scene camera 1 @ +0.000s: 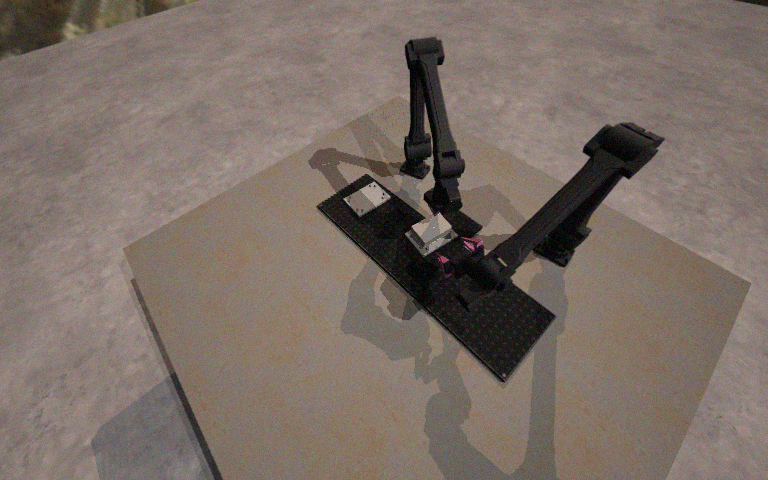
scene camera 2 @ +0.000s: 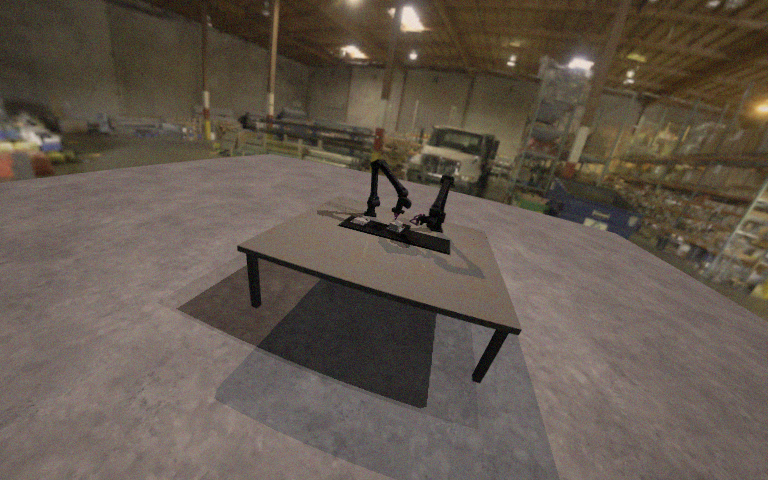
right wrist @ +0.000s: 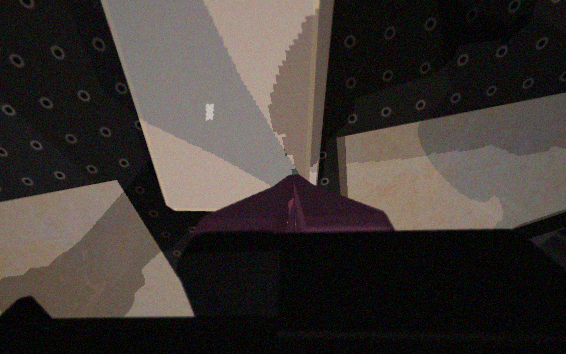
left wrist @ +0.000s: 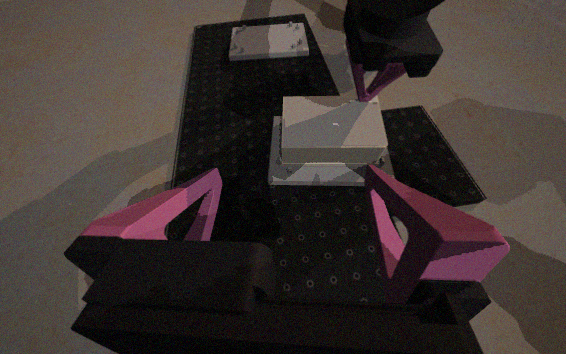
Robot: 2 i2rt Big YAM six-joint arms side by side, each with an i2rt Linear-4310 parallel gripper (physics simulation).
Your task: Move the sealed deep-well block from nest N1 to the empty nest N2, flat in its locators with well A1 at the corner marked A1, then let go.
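Frame: origin at the left arm's base, x left, y down, z back, level; millimetres.
Seen in the pictures: left gripper, fingertip midpoint: (scene camera 1: 448,246) (scene camera 2: 411,219) (left wrist: 290,174); right gripper, fingertip midpoint: (scene camera 1: 435,215) (scene camera 2: 395,220) (right wrist: 294,185) (left wrist: 363,100); left arm's base at its link origin: (scene camera 1: 552,251) (scene camera 2: 436,229); right arm's base at its link origin: (scene camera 1: 415,169) (scene camera 2: 370,214) (right wrist: 555,239).
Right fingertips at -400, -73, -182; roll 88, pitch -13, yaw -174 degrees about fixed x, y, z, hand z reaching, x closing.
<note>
Offsets run from my right fingertips to a thing's top centre, as dx, dy, dz. "spot": to the spot under its first point. Level surfaces: height alone.
The off-white sealed block {+18, -1, -51} (scene camera 1: 433,227) (scene camera 2: 398,224) (left wrist: 332,125) (right wrist: 200,100) sits on a pale nest plate {+22, +38, -52} (left wrist: 320,175), taken as N1. The other nest, N2 {-298, +38, -68} (scene camera 1: 367,199) (scene camera 2: 361,220) (left wrist: 270,41), is empty, with small dark locators at its corners. No A1 marking is legible. My left gripper (scene camera 1: 450,247) (left wrist: 290,174) is open, its pink fingers apart, short of the block's near side in the left wrist view. My right gripper (scene camera 1: 436,213) (left wrist: 363,100) (right wrist: 294,185) is shut and empty, its tip at or just above one end of the block; contact is unclear.
Both nests stand on a long black perforated board {dy +60} (scene camera 1: 509,328) (scene camera 2: 430,242) (left wrist: 225,100). A black perforated piece {spot: +96, +60, +87} (scene camera 1: 467,223) (left wrist: 425,150) juts out beside the block. The board lies on a tan table {dy +73} (scene camera 1: 254,339) (scene camera 2: 339,254). The right arm hangs close over the block.
</note>
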